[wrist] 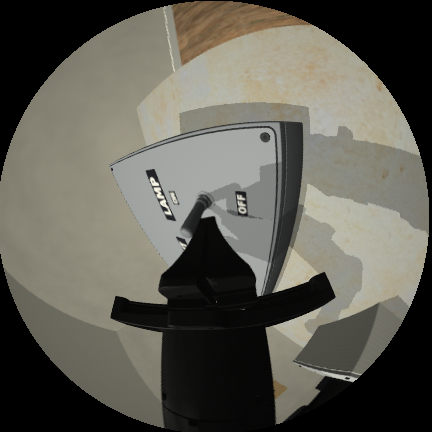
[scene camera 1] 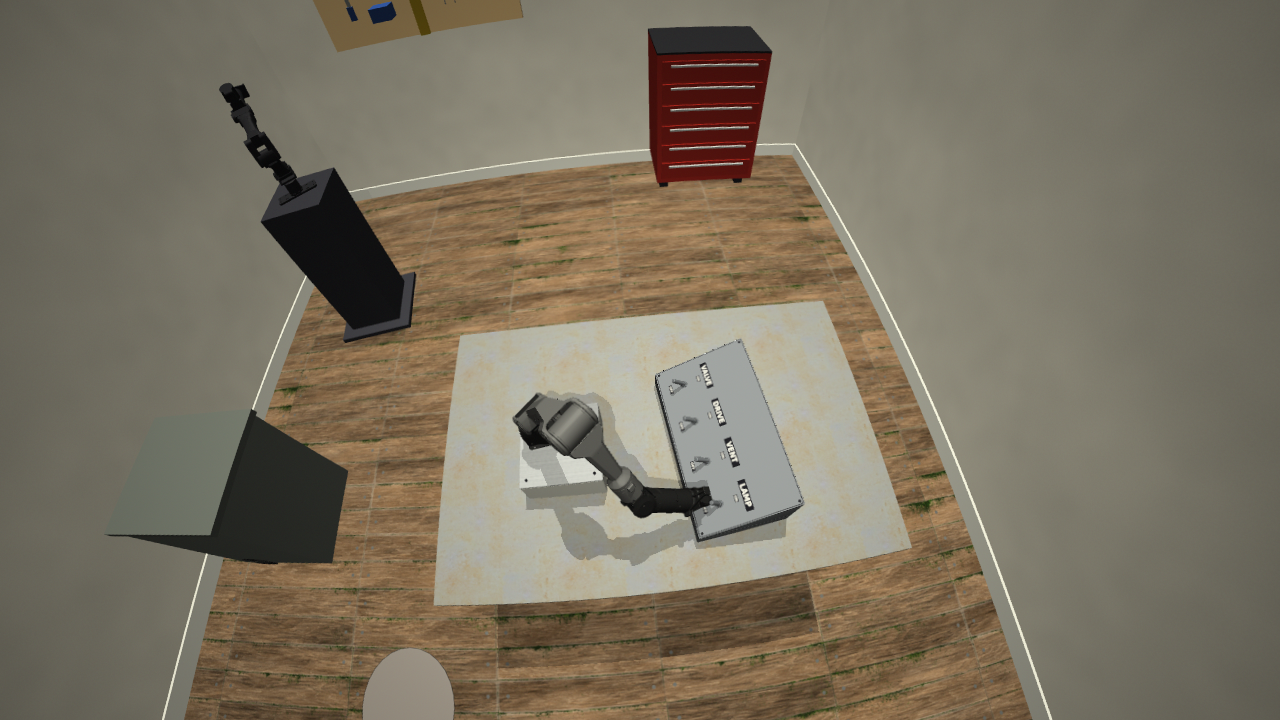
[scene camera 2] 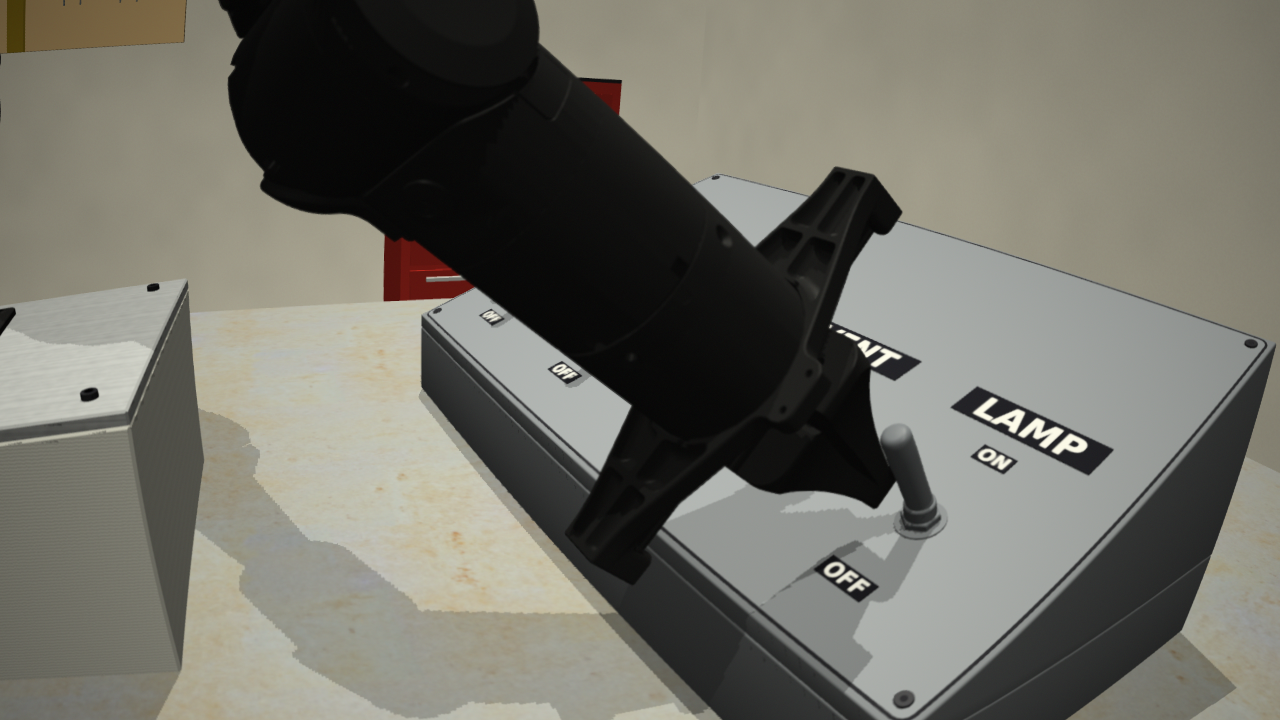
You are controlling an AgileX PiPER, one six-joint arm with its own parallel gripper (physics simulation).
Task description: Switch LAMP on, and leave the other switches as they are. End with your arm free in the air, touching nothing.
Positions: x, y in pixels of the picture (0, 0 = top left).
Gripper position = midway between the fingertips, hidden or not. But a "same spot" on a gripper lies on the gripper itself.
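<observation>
I can see my gripper in scene camera 2 (869, 484), and it is visible to me in the wrist view and in scene camera 1 too. On my gripper, (wrist: 208, 269) and (scene camera 1: 693, 511) are the same spot.
</observation>
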